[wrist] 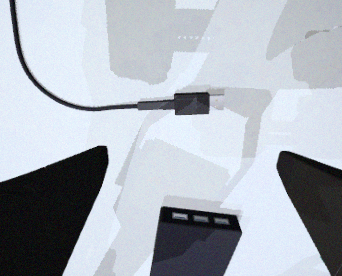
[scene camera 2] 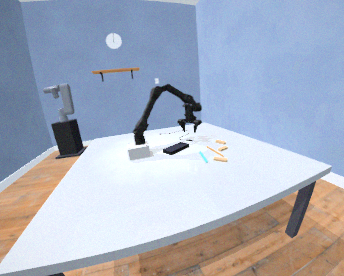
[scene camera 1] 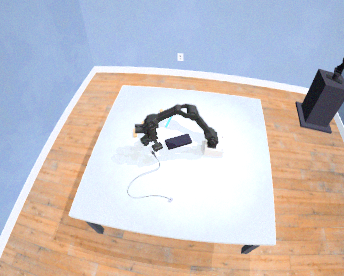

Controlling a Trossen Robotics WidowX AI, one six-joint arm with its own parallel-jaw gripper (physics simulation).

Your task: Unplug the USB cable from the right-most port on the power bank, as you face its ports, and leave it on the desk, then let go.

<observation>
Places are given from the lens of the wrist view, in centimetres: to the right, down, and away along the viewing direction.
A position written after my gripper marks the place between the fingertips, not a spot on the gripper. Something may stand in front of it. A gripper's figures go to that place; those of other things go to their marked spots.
my gripper [wrist: 193,156]: 1, 1, 11
USB plug [wrist: 197,103]: 2, -3, 16
</observation>
